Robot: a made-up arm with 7 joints. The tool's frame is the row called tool. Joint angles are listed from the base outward.
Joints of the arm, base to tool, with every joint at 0 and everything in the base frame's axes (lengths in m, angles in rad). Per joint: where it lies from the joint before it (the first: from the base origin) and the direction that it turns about. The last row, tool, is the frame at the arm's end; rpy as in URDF.
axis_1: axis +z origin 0 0 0.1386
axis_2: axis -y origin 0 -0.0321 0.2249
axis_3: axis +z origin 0 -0.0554 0.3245
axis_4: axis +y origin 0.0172 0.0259 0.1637
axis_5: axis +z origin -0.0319 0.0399 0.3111
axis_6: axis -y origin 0 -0.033 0.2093
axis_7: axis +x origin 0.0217 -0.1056 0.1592
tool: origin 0 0 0 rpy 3.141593 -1.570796 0
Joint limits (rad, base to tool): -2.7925..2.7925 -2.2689..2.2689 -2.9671..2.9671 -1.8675..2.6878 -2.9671..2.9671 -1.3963..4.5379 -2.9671..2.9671
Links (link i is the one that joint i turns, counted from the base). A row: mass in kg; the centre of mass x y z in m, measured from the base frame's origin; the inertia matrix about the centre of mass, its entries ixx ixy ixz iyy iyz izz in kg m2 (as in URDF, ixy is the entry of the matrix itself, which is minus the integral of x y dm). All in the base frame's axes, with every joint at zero. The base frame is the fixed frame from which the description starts. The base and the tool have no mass.
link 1: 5.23; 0.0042 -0.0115 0.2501; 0.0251 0 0 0.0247 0.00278 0.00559
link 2: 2.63; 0.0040 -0.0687 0.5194; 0.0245 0 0 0.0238 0.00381 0.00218
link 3: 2; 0.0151 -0.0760 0.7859; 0.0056 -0.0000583 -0.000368 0.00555 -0.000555 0.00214
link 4: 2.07; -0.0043 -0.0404 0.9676; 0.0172 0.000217 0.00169 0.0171 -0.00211 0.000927
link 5: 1.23; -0.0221 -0.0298 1.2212; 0.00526 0 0 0.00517 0.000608 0.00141
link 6: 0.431; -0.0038 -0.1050 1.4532; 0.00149 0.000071 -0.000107 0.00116 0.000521 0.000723
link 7: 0.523; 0.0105 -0.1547 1.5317; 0.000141 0 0 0.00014 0 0.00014
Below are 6 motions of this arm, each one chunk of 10 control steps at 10 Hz.
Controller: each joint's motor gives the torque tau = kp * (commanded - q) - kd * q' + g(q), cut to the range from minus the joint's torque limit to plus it. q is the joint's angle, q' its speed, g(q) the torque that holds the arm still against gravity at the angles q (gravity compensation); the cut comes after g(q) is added. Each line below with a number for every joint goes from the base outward.
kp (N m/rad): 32 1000 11 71 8.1 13 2.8
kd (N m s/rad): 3.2 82 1 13 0.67 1.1 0.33
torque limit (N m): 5.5 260 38 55 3.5 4.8 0.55
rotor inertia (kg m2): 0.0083 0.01 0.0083 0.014 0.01 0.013 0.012
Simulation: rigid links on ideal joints. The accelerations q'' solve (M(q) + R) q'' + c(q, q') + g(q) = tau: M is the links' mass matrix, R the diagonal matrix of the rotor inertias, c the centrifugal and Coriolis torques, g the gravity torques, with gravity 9.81 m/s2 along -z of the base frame. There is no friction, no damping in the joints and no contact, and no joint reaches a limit. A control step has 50 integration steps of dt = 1/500 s. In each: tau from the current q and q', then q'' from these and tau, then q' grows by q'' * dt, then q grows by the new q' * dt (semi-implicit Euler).
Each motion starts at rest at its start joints. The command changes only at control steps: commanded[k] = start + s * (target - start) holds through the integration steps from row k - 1 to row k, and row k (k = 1, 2, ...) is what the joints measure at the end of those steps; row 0 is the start. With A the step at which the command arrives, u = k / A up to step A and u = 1 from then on. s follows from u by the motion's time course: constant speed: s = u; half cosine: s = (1 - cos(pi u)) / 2; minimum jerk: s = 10 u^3 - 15 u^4 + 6 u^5; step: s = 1 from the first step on.
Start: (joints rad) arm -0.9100 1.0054 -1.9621 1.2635 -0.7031 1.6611 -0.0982
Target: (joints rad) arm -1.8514 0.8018 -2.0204 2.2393 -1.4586 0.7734 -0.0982
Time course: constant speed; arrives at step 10
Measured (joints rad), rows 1 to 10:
1: -0.9329 0.9910 -1.9685 1.3058 -0.7528 1.5977 -0.0980
2: -0.9810 0.9721 -1.9601 1.3750 -0.8338 1.5092 -0.0980
3: -1.0520 0.9518 -1.9385 1.4572 -0.9195 1.4199 -0.0979
4: -1.1429 0.9312 -1.9131 1.5449 -1.0033 1.3332 -0.0975
5: -1.2496 0.9106 -1.8933 1.6348 -1.0835 1.2484 -0.0971
6: -1.3666 0.8902 -1.8864 1.7255 -1.1592 1.1639 -0.0968
7: -1.4877 0.8701 -1.8974 1.8168 -1.2303 1.0781 -0.0967
8: -1.6069 0.8501 -1.9279 1.9090 -1.2978 0.9899 -0.0968
9: -1.7206 0.8302 -1.9759 2.0027 -1.3629 0.8988 -0.0970
10: -1.8283 0.8103 -2.0354 2.0979 -1.4271 0.8053 -0.0973

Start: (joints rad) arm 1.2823 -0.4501 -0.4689 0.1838 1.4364 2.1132 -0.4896
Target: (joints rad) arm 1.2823 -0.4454 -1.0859 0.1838 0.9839 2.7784 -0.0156
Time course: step
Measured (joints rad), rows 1 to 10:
1: 1.3289 -0.4503 -0.8206 0.1921 1.2172 2.5667 -0.3037
2: 1.3209 -0.4471 -1.0322 0.1845 0.9901 2.7247 -0.1002
3: 1.2863 -0.4438 -1.0960 0.1791 0.9469 2.7506 -0.0303
4: 1.2580 -0.4438 -1.1070 0.1822 0.9650 2.7657 -0.0158
5: 1.2456 -0.4446 -1.1039 0.1871 0.9842 2.7755 -0.0147
6: 1.2480 -0.4450 -1.0992 0.1894 0.9899 2.7788 -0.0152
7: 1.2596 -0.4452 -1.0942 0.1888 0.9879 2.7788 -0.0155
8: 1.2741 -0.4454 -1.0886 0.1868 0.9851 2.7785 -0.0156
9: 1.2865 -0.4455 -1.0834 0.1847 0.9837 2.7787 -0.0156
10: 1.2939 -0.4456 -1.0803 0.1830 0.9834 2.7790 -0.0157

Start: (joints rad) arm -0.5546 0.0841 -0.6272 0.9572 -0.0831 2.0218 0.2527
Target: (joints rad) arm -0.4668 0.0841 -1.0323 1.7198 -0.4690 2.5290 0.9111
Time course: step
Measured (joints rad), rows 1 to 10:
1: -0.5142 0.0946 -0.7432 1.2100 -0.4776 2.3572 0.4900
2: -0.4375 0.0801 -0.9063 1.4487 -0.5213 2.4731 0.7757
3: -0.4215 0.0774 -0.9854 1.5924 -0.4606 2.5134 0.8794
4: -0.4438 0.0806 -1.0242 1.6609 -0.4443 2.5318 0.9051
5: -0.4678 0.0831 -1.0598 1.6915 -0.4502 2.5336 0.9101
6: -0.4849 0.0844 -1.0904 1.7055 -0.4537 2.5322 0.9110
7: -0.4952 0.0850 -1.1101 1.7124 -0.4532 2.5321 0.9113
8: -0.4992 0.0852 -1.1164 1.7159 -0.4528 2.5324 0.9115
9: -0.4975 0.0852 -1.1102 1.7177 -0.4543 2.5321 0.9116
10: -0.4914 0.0849 -1.0938 1.7186 -0.4577 2.5313 0.9115

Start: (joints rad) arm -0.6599 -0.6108 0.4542 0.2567 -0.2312 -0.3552 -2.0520
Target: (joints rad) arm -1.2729 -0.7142 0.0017 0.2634 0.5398 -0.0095 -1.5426
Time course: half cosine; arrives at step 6
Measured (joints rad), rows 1 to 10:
1: -0.6648 -0.6148 0.4483 0.2548 -0.1969 -0.3353 -2.0350
2: -0.6886 -0.6283 0.4183 0.2530 -0.0826 -0.2811 -1.9759
3: -0.7396 -0.6515 0.3440 0.2557 0.1017 -0.2084 -1.8743
4: -0.8161 -0.6790 0.2338 0.2644 0.3066 -0.1355 -1.7531
5: -0.9147 -0.7032 0.1274 0.2774 0.4739 -0.0770 -1.6439
6: -1.0379 -0.7170 0.0622 0.2910 0.5629 -0.0488 -1.5757
7: -1.1721 -0.7202 0.0119 0.2970 0.5764 -0.0364 -1.5501
8: -1.2978 -0.7190 -0.0406 0.2934 0.5536 -0.0195 -1.5449
9: -1.4035 -0.7169 -0.0817 0.2855 0.5276 -0.0041 -1.5450
10: -1.4875 -0.7151 -0.0905 0.2775 0.5158 0.0031 -1.5453

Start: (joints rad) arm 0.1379 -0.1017 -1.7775 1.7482 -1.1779 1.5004 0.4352
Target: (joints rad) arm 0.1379 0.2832 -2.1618 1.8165 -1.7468 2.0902 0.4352
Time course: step
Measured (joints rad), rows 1 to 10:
1: 0.4180 0.1642 -1.8729 1.7572 -1.5264 1.8619 0.4383
2: 0.3209 0.2494 -1.7853 1.7971 -1.8399 2.0499 0.4409
3: 0.2664 0.2724 -1.8598 1.8129 -1.8434 2.0829 0.4392
4: 0.2221 0.2795 -1.9969 1.8145 -1.7814 2.0759 0.4377
5: 0.1695 0.2829 -2.1379 1.8139 -1.7465 2.0708 0.4362
6: 0.1135 0.2849 -2.2594 1.8134 -1.7291 2.0723 0.4348
7: 0.0637 0.2860 -2.3524 1.8128 -1.7159 2.0778 0.4337
8: 0.0278 0.2864 -2.4130 1.8123 -1.7060 2.0842 0.4330
9: 0.0095 0.2864 -2.4398 1.8120 -1.7012 2.0891 0.4327
10: 0.0091 0.2861 -2.4337 1.8121 -1.7024 2.0913 0.4327

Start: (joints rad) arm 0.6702 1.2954 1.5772 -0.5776 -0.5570 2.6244 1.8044
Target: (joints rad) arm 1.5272 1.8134 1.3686 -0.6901 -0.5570 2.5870 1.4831
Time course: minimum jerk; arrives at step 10
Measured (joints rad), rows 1 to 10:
1: 0.6706 1.2984 1.5813 -0.5775 -0.5549 2.6248 1.8031
2: 0.6744 1.3166 1.6017 -0.5772 -0.5426 2.6275 1.7946
3: 0.6891 1.3598 1.6291 -0.5775 -0.5185 2.6328 1.7726
4: 0.7206 1.4290 1.6390 -0.5811 -0.4953 2.6358 1.7348
5: 0.7696 1.5172 1.6086 -0.5907 -0.4869 2.6308 1.6839
6: 0.8360 1.6116 1.5288 -0.6038 -0.4976 2.6181 1.6267
7: 0.9233 1.6977 1.4107 -0.6186 -0.5252 2.6003 1.5715
8: 1.0374 1.7629 1.2832 -0.6339 -0.5635 2.5818 1.5268
9: 1.1819 1.8003 1.1834 -0.6470 -0.5999 2.5681 1.4978
10: 1.3482 1.8135 1.1531 -0.6583 -0.6214 2.5599 1.4844

